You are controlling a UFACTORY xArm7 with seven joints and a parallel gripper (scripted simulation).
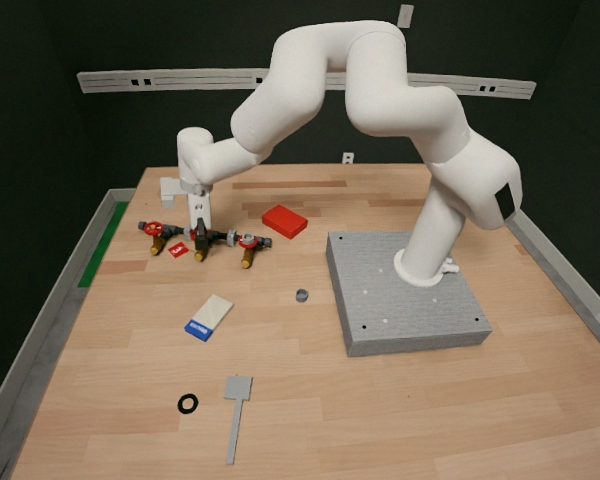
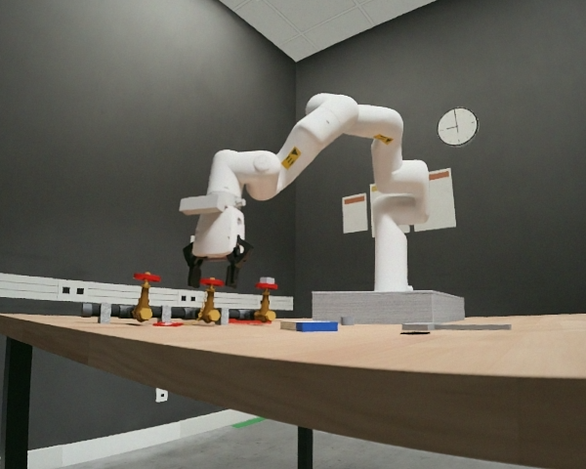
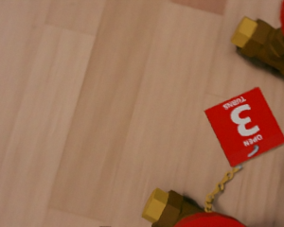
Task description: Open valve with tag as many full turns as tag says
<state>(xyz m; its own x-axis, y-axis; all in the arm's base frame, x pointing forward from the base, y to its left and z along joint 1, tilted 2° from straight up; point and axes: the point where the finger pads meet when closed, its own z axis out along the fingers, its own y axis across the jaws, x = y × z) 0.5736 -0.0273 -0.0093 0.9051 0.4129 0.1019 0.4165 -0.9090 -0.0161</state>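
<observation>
The red tag lies 8 cm ahead of my hand, 2 cm to the right of it and 8 cm below it. Round my hand: blue box: 8 cm behind, 20 cm to the left, 8 cm below; red block: 21 cm behind, 17 cm to the right, 7 cm below; grey cap: 13 cm behind, 1 cm to the left, 1 cm above.
</observation>
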